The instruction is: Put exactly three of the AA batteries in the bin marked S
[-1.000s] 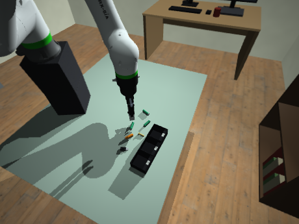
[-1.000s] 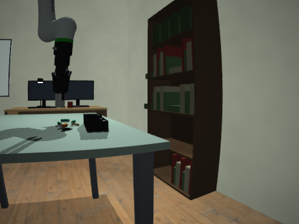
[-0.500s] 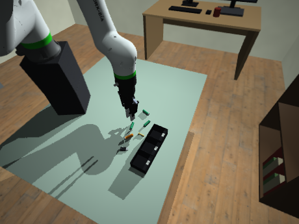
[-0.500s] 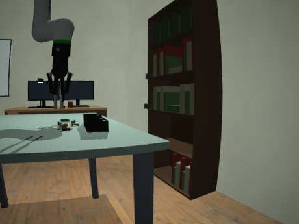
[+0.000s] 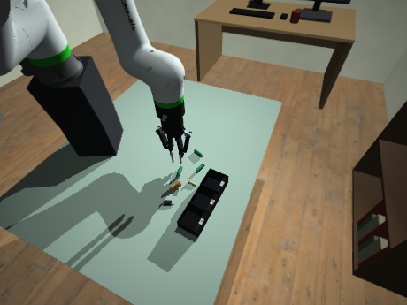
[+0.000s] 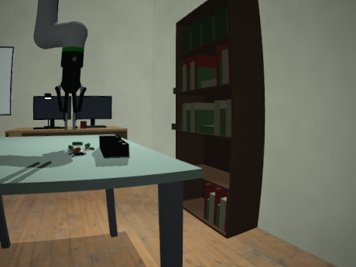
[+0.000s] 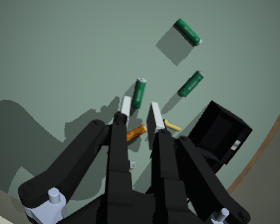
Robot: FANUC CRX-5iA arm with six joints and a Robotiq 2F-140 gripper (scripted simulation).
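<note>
The orange battery is 1 cm ahead of my hand, 8 cm to the right of it and 10 cm below it. Also, from my hand: small dark piece: 1 cm ahead, 15 cm to the right, 11 cm below; small yellow piece: 6 cm ahead, 4 cm to the right, 10 cm below.
</note>
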